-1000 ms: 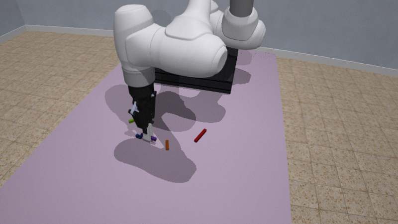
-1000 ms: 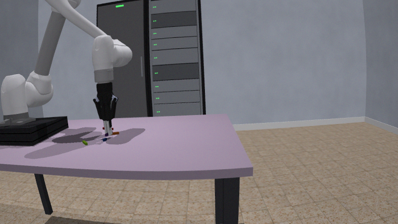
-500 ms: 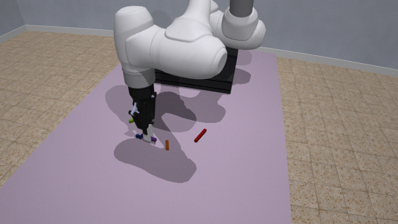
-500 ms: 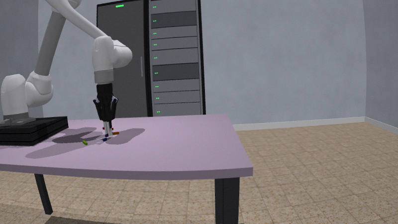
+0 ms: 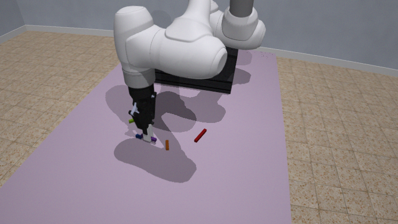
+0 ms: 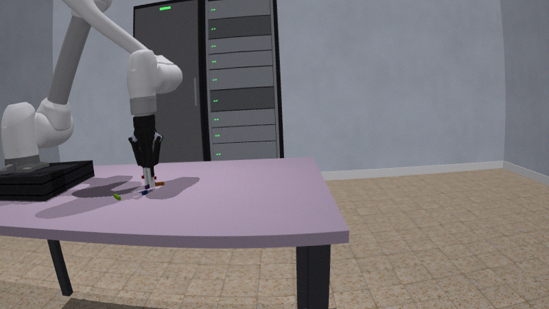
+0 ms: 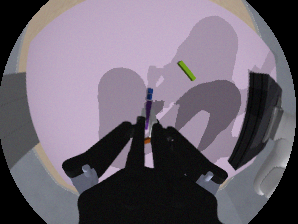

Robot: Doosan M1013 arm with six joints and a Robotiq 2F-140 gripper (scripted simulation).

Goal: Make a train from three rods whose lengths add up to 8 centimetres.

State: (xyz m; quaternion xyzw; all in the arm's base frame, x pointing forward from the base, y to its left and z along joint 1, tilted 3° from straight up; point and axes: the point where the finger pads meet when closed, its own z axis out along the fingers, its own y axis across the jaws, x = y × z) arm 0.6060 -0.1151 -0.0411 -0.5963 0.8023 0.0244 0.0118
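The orange rod is 7 cm to the left of my hand, 4 cm below it and 1 cm ahead of it. Also, from my hand: lime rod: 10 cm behind, 8 cm to the right, 4 cm below; then purple rod: 3 cm below; then red rod: 18 cm to the left, 5 cm behind, 4 cm below.
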